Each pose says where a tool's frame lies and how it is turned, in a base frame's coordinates. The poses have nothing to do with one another.
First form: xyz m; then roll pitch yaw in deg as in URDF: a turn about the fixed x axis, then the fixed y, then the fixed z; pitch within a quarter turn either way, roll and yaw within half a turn.
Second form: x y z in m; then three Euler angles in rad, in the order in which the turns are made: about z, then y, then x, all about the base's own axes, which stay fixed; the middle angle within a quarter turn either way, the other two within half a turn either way. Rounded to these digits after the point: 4 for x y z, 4 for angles.
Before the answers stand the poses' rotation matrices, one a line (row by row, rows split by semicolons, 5 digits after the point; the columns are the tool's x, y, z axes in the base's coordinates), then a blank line. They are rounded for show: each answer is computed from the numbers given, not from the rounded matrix.
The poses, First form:
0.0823, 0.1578, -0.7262, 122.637, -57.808, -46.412
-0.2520, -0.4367, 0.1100, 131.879, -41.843, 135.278
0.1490, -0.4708, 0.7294, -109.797, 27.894, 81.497
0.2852, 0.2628, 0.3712, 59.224, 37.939, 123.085
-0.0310, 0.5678, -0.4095, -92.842, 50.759, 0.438
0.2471, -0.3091, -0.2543, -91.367, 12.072, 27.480
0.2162, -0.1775, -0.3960, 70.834, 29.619, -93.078
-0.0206, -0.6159, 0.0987, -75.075, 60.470, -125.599
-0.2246, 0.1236, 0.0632, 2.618, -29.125, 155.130
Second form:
0.36732 -0.88198 -0.29527; -0.38589 0.14434 -0.91119; 0.84627 0.44864 -0.28732
-0.52933 0.82265 0.20750; 0.52422 0.12482 0.84239; 0.66709 0.55468 -0.49732
0.13068 0.26988 -0.95399; 0.87410 -0.48543 -0.01759; -0.46784 -0.83158 -0.29934
-0.43052 -0.71708 0.54814; 0.66079 0.16327 0.73259; -0.61482 0.67760 0.40355
0.63257 -0.77314 -0.04603; 0.00484 -0.05549 0.99845; -0.77449 -0.63181 -0.03136
0.86755 -0.17448 -0.46573; 0.45123 -0.11764 0.88462; -0.20914 -0.97761 -0.02333
-0.04668 0.30277 -0.95192; -0.86808 -0.48379 -0.11131; -0.49423 0.82115 0.28541
-0.28691 0.69882 0.65523; -0.40077 0.53369 -0.74469; -0.87010 -0.47625 0.12694
-0.79255 -0.39995 0.46033; 0.36739 -0.91567 -0.16304; 0.48672 0.03990 0.87265

0.0823, 0.1578, -0.7262, 1.1762, -0.2997, 1.8763
-0.2520, -0.4367, 0.1100, -2.1425, 0.2090, -2.1041
0.1490, -0.4708, 0.7294, -1.1198, -1.2663, 3.0829
0.2852, 0.2628, 0.3712, 2.1115, 0.5801, -1.0673
-0.0310, 0.5678, -0.4095, 0.8851, -0.0461, -1.6022
0.2471, -0.3091, -0.2543, 0.1985, -0.4845, -1.5972
0.2162, -0.1775, -0.3960, -1.7238, -1.2594, 0.3718
-0.0206, -0.6159, 0.0987, -1.9604, 0.7145, 1.4020
-0.2246, 0.1236, 0.0632, 2.6742, 0.4784, 0.1847

